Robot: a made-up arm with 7 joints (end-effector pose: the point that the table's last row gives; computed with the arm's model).
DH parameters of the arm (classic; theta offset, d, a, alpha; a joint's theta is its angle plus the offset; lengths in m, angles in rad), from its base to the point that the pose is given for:
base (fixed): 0 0.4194 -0.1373 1.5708
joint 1: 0 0.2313 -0.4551 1.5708
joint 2: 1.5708 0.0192 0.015 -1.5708
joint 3: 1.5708 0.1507 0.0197 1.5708
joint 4: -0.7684 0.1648 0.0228 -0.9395
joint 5: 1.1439 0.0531 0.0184 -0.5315
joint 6: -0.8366 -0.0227 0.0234 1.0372
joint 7: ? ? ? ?
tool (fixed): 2.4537 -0.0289 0 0
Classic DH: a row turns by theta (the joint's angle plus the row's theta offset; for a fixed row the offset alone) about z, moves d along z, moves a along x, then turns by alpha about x.
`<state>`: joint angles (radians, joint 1 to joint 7).
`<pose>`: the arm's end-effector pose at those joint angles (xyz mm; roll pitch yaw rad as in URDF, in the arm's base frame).
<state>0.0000 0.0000 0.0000 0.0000 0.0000 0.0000 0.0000</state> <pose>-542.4 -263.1 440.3 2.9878 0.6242 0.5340</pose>
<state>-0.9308 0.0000 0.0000 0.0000 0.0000 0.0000 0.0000</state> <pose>-362.5 -263.1 756.8 -1.9205 1.1415 1.6954</pose>
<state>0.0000 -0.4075 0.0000 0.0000 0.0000 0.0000 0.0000</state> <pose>-533.9 -240.7 440.3 2.9878 0.6242 0.9415</pose>
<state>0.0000 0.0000 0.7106 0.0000 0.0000 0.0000 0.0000</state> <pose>-542.4 -232.9 441.6 2.0604 0.7929 -0.0974</pose>
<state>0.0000 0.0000 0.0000 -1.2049 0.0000 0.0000 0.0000</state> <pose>-652.3 -263.1 239.8 -1.3635 1.0379 2.1925</pose>
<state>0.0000 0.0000 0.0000 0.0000 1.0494 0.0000 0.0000</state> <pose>-653.2 -188.5 404.2 2.0105 0.4298 0.6371</pose>
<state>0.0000 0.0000 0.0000 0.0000 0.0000 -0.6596 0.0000</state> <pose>-521.5 -289.6 482.3 -2.5801 0.4362 0.7466</pose>
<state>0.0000 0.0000 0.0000 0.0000 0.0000 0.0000 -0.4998</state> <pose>-580.7 -263.8 367.4 -2.7522 0.9528 0.8797</pose>
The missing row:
joint 7: 1.4089 -0.1794 -0.1643 -1.1482
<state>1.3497 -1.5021 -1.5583 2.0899 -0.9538 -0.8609 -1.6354</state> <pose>-164.4 -590.3 56.9 -2.9360 -0.0573 -2.3560</pose>
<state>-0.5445 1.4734 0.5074 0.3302 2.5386 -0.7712 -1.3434</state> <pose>-770.4 -231.0 723.7 0.2656 -0.0118 -2.2716</pose>
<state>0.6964 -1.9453 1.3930 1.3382 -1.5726 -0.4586 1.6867</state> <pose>-806.2 -411.5 383.8 1.6584 -0.2591 2.7855</pose>
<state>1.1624 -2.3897 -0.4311 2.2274 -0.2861 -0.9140 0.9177</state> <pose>-135.5 -325.0 455.9 2.4353 -1.0948 -2.9112</pose>
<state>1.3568 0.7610 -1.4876 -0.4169 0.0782 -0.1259 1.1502</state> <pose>-245.5 -388.7 -95.3 -0.4583 -0.8846 -2.0766</pose>
